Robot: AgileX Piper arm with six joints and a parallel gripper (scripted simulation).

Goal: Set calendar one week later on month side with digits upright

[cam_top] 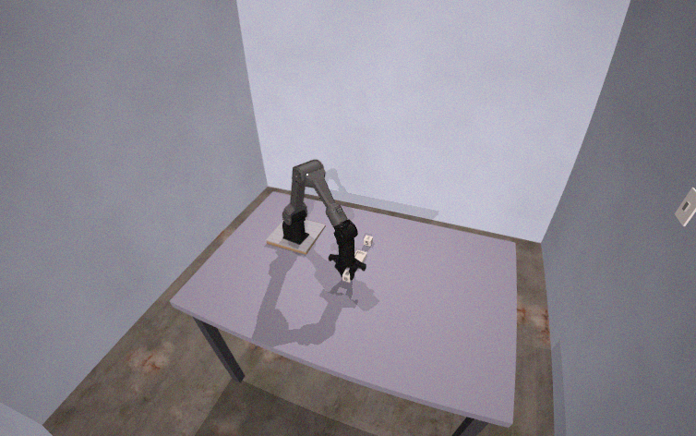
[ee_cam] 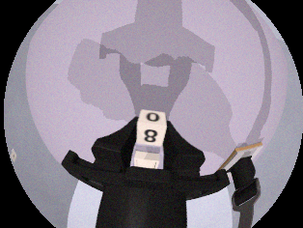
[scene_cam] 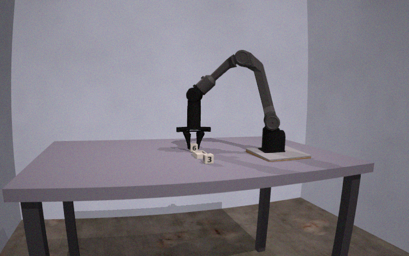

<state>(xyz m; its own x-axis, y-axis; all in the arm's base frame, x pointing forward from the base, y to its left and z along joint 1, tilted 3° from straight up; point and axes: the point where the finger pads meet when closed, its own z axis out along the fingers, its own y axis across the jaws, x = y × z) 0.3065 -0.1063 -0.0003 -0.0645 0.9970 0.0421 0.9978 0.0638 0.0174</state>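
My hand is right at the cream cube. From my hand the other things lie so: tray: 1 cm behind, 11 cm to the left, 1 cm below.
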